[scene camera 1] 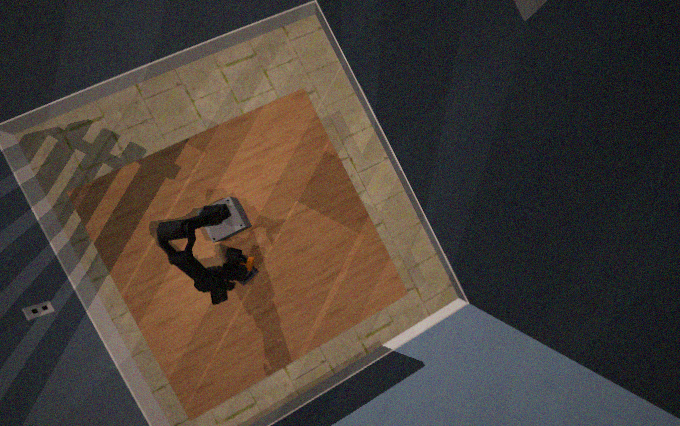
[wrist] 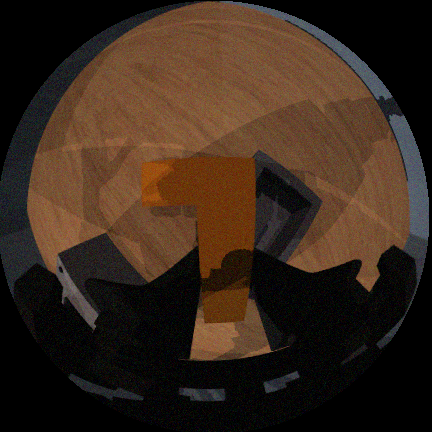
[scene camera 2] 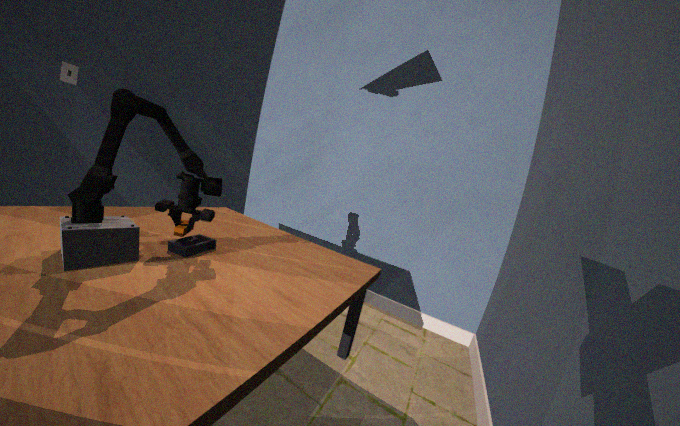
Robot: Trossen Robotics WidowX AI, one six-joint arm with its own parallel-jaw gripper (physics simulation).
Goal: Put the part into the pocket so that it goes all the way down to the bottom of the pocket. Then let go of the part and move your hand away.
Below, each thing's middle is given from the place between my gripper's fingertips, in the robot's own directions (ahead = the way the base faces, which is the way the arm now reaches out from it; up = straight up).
Labels:
I see my gripper 1 cm to the right of the orange L-shaped part (wrist: 223,188) and 1 cm below it. The rest, counted from my hand: pocket block (scene camera 2: 187,246): 3 cm ahead, 2 cm to the right, 5 cm below.

